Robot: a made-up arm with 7 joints. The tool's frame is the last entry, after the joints. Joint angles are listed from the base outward. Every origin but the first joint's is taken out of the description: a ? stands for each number. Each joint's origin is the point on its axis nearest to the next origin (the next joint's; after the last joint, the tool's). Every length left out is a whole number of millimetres.
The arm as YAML. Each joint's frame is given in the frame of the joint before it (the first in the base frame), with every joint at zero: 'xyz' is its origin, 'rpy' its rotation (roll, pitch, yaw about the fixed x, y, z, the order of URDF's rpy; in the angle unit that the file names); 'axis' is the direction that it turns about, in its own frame. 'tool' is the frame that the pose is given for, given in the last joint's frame.
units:
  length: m
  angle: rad
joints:
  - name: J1
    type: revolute
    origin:
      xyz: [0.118, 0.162, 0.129]
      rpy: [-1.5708, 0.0, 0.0]
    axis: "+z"
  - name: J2
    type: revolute
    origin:
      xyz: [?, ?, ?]
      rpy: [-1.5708, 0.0, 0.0]
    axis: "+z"
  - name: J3
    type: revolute
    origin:
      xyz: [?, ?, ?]
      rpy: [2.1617, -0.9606, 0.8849]
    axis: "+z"
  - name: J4
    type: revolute
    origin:
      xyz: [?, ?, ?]
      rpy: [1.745, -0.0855, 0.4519]
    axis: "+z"
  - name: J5
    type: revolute
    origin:
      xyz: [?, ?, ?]
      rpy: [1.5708, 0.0, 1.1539]
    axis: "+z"
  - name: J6
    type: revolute
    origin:
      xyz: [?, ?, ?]
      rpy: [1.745, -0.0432, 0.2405]
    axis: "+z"
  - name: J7
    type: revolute
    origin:
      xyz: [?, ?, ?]
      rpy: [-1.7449, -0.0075, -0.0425]
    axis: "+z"
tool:
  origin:
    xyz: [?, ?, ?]
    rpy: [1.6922, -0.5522, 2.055]
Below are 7 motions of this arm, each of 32 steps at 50 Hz.
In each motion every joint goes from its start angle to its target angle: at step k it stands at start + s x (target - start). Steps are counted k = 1, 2, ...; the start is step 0. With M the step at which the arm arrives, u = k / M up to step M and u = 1 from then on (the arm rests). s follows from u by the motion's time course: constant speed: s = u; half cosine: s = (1 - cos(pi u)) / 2; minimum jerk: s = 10 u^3 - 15 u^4 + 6 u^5.
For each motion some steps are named. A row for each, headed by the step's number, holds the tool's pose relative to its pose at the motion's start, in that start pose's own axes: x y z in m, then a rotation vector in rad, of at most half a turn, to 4 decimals.
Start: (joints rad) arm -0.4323 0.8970 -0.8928 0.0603 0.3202 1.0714 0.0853
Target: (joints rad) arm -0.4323 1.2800 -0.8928 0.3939 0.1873 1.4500 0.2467
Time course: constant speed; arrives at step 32
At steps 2, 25, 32:
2: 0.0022 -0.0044 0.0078 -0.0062 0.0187 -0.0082
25: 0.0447 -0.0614 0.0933 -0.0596 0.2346 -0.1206
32: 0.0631 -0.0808 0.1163 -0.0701 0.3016 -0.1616

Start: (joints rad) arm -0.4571 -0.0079 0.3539 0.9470 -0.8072 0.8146 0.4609
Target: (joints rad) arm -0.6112 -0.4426 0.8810 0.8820 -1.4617 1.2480 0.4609
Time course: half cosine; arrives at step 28
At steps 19, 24, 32:
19: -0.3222 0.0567 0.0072 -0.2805 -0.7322 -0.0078
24: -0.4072 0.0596 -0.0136 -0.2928 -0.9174 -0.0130
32: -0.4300 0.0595 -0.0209 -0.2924 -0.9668 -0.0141

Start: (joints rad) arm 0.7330 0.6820 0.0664 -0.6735 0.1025 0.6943 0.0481
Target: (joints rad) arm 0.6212 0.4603 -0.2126 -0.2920 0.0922 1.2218 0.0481
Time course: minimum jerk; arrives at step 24
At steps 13, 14, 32:
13: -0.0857 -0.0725 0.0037 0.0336 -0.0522 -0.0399
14: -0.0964 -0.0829 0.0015 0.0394 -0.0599 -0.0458
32: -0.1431 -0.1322 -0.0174 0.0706 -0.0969 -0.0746

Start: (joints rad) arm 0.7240 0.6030 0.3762 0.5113 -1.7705 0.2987 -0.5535
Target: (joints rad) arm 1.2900 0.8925 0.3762 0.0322 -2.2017 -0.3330 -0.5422
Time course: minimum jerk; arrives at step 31
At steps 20, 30, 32:
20: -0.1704 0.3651 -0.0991 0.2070 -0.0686 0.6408
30: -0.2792 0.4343 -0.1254 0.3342 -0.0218 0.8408
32: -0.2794 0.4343 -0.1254 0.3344 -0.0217 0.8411

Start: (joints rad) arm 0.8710 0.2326 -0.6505 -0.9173 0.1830 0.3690 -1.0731
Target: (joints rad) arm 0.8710 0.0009 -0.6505 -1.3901 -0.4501 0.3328 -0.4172
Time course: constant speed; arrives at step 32
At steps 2, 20, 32:
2: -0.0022 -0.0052 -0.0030 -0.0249 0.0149 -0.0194
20: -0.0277 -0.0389 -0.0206 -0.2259 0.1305 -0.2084
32: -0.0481 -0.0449 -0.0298 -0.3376 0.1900 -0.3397

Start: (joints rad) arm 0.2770 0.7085 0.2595 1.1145 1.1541 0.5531 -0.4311
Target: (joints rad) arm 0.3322 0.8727 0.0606 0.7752 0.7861 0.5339 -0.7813
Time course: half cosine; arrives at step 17
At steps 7, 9, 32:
7: 0.0292 -0.0870 0.0759 -0.0401 -0.2211 -0.1821
9: 0.0353 -0.1349 0.1114 -0.0700 -0.3183 -0.2804
32: 0.0271 -0.2597 0.1869 -0.1725 -0.5126 -0.5368

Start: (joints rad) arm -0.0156 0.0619 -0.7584 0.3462 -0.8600 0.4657 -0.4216
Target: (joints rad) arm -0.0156 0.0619 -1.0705 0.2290 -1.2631 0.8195 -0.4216
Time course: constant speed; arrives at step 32
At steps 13, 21, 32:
13: 0.0046 -0.0600 -0.0001 -0.2740 0.0000 -0.1567
21: 0.0018 -0.0942 0.0047 -0.4440 0.0107 -0.2521
32: -0.0077 -0.1354 0.0172 -0.6784 0.0366 -0.3809

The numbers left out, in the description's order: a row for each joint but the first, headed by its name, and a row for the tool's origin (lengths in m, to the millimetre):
J2: -0.11 -0.099 0.0
J3: 0.41 0.15 0.0
J4: -0.1 -0.024 0.0
J5: 0.336 0.006 0.0
J6: -0.008 0.211 0.0
J7: -0.016 0.115 0.0
tool: -0.111 0.022 0.0

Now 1 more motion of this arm.
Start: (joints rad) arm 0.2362 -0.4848 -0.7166 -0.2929 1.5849 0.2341 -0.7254
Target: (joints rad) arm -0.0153 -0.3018 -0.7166 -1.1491 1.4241 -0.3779 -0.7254
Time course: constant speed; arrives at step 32
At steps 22, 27, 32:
22: 0.1214 -0.2051 0.0616 0.3593 -0.0901 -0.6161
27: 0.1351 -0.2628 0.0640 0.3972 -0.1244 -0.7567
32: 0.1424 -0.3221 0.0640 0.4173 -0.1649 -0.8945

